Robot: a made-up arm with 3 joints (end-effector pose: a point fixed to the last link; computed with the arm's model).
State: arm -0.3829 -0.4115 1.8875
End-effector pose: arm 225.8 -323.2 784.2 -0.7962 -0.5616 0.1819 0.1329
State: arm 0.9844 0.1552 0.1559
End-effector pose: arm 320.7 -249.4 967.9 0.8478 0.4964 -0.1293 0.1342
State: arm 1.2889 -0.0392 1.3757
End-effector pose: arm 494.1 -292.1 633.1 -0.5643 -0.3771 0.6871 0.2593
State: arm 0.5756 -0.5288 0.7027
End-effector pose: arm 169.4 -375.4 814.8 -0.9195 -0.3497 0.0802 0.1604
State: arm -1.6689 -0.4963 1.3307
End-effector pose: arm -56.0 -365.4 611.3 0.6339 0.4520 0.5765 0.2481
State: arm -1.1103 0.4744 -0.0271
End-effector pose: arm -310.6 -178.4 536.5 0.4381 0.0813 0.6281 0.6379
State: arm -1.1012 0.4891 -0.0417
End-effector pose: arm -311.9 -175.8 538.8 0.4332 0.0818 0.6252 0.6440
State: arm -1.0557 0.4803 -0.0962
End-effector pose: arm -307.5 -183.2 547.9 0.4257 0.0909 0.6314 0.6418
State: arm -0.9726 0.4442 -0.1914
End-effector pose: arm -295.2 -201.1 562.8 0.4170 0.1069 0.6478 0.6285
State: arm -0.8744 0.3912 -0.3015
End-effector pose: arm -276.9 -222.5 577.0 0.4111 0.1216 0.6695 0.6067
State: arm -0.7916 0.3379 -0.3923
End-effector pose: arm -258.7 -239.8 585.4 0.4101 0.1295 0.6888 0.5836
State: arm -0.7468 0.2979 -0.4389
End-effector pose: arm -246.9 -249.7 587.3 0.4131 0.1311 0.7010 0.5664
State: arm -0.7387 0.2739 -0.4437
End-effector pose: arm -242.4 -253.5 585.2 0.4179 0.1298 0.7062 0.5566
